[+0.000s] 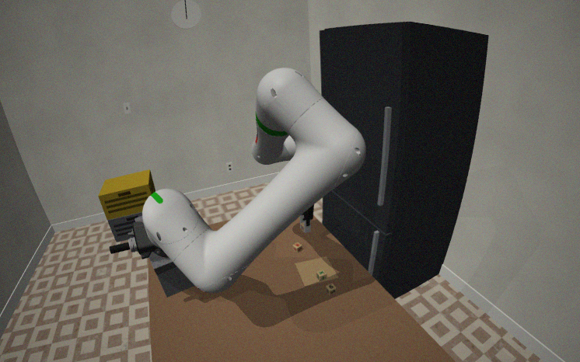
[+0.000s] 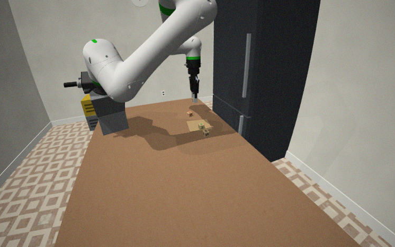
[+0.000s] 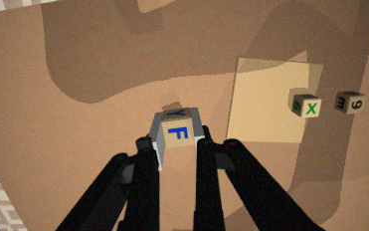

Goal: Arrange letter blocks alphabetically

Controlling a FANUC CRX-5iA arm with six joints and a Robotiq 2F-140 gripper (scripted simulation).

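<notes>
Right now my hand is 15 cm to the left of the tan mat, 14 cm above it and 5 cm past it. From my hand the other things lie so: R block (12 cm below, 4 cm behind, 1 cm to the left); then F block (2 cm below); then X block (20 cm to the right, 12 cm below, 6 cm behind).
</notes>
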